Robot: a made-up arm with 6 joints.
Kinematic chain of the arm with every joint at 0, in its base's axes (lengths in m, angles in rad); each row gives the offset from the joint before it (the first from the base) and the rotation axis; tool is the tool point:
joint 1: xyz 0 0 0.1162 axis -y
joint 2: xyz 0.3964 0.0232 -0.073 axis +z
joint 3: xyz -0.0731 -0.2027 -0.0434 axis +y
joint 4: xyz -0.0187 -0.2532 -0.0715 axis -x
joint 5: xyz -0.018 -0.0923 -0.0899 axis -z
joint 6: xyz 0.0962 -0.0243 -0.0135 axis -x
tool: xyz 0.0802 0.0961 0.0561
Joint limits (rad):
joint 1: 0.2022..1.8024
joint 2: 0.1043..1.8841
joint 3: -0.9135..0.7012
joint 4: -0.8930..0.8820
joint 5: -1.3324..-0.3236
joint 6: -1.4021..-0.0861
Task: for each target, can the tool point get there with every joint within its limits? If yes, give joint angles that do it. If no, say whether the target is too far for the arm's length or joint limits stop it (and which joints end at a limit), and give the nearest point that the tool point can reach.
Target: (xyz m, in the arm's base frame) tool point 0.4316 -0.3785 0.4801
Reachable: yes | joints 1.1348 0.3624 0.2323 0.6679 -0.8033 -0.5549
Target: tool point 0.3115 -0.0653 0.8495
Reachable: yes | joints 1.3288 1.3341 -0.6514 -0.1679 -1.0439 -0.8672
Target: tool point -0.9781 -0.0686 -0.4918
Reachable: no: joint limits stop it (at a limit: joint 1, joint 2, joint 3, joint 5, joint 6) | nearest point 0.2524 -0.4084 -0.0391 | short by 1.354 m
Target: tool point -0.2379 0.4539 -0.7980
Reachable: no: joint limits stop it (at a limit: joint 1, joint 2, joint 5, joint 6) | nearest point 0.2998 -0.3720 -0.0537 | short by 1.235 m
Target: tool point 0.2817 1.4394 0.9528
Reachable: no: too far | nearest point 0.2725 0.3127 0.9256 | short by 1.127 m
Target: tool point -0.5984 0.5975 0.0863
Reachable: no: joint limits stop it (at a limit: joint 1, joint 2, joint 3, joint 5, joint 6) | nearest point -0.1019 0.2007 0.8816 | short by 1.018 m
